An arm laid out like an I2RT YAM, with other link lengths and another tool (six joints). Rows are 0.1 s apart.
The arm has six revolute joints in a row. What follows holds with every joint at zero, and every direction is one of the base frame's.
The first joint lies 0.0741 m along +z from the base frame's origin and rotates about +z.
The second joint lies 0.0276 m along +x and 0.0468 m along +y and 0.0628 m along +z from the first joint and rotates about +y.
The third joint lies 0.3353 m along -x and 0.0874 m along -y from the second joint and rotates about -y.
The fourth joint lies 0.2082 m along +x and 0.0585 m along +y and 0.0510 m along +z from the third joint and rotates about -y.
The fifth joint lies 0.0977 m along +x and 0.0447 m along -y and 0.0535 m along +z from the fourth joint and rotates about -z.
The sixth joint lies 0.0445 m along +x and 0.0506 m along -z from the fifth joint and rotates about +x.
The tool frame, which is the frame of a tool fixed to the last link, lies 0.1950 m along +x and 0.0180 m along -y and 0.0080 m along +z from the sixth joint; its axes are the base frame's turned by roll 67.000, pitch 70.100 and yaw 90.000 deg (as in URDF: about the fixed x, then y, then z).
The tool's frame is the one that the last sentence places.
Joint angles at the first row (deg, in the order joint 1, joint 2, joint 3, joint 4, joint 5, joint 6):
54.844 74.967 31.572 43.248 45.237 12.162
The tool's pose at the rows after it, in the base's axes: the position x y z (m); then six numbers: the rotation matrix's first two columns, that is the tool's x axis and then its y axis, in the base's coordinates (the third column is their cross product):
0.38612, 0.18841, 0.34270, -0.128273, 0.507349, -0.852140, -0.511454, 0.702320, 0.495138
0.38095, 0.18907, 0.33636, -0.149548, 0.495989, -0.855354, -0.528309, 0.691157, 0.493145
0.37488, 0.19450, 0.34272, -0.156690, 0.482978, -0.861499, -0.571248, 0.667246, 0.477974
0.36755, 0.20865, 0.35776, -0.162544, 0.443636, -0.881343, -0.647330, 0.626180, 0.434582
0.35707, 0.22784, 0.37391, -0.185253, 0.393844, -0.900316, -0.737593, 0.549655, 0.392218
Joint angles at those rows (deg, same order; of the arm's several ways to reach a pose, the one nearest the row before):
54.910 74.167 29.594 41.573 44.189 13.681
54.870 72.943 27.995 41.325 42.454 13.645
54.852 71.335 27.111 42.062 39.682 11.954
54.301 69.420 27.373 42.106 34.088 8.262
52.476 66.804 29.010 39.083 24.858 5.333

